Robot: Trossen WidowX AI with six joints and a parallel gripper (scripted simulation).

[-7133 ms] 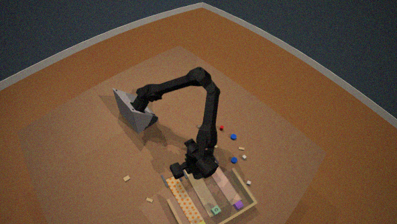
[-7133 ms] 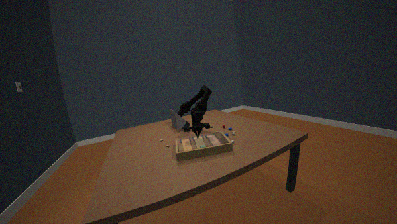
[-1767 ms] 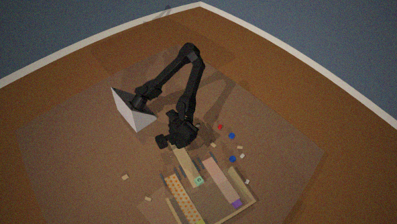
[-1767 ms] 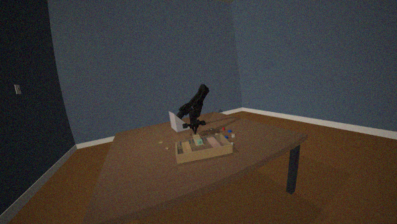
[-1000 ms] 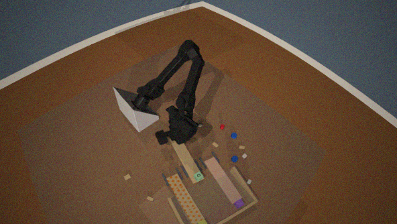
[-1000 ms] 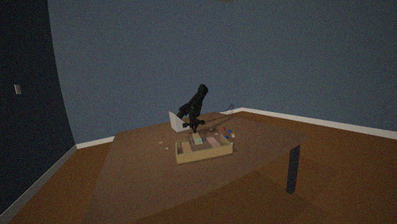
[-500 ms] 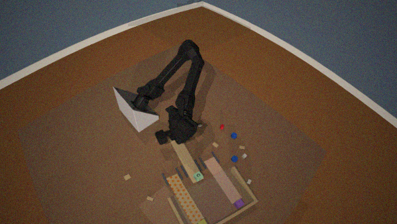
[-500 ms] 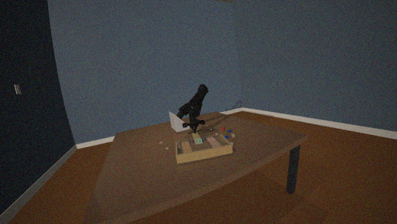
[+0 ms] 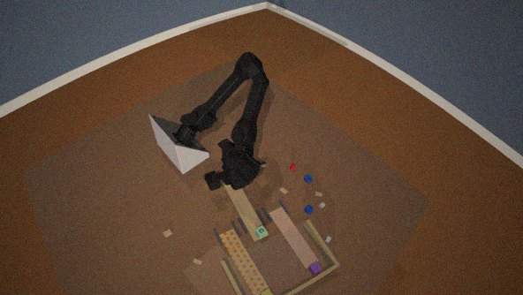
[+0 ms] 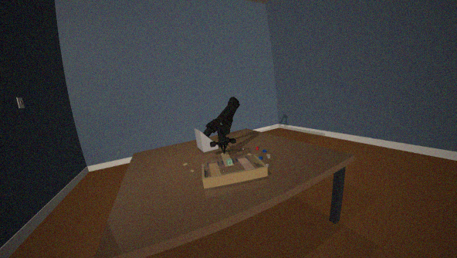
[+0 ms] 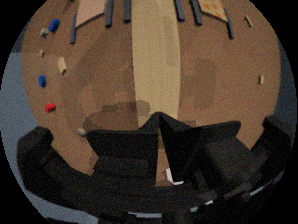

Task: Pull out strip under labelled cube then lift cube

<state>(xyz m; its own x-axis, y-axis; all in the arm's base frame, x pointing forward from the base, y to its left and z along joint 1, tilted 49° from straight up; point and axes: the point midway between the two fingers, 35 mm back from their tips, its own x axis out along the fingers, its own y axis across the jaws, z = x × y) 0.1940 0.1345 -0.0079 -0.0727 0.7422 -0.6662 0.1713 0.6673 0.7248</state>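
The tan strip lies 100 mm ahead of my gripper tip and 20 mm to the right of it. Round my gripper tip: grey pebble 160 mm to the left, 10 mm behind; then red peg 240 mm to the left, 70 mm ahead, 10 mm above; then green labelled cube 210 mm ahead, 30 mm to the right, 20 mm above.
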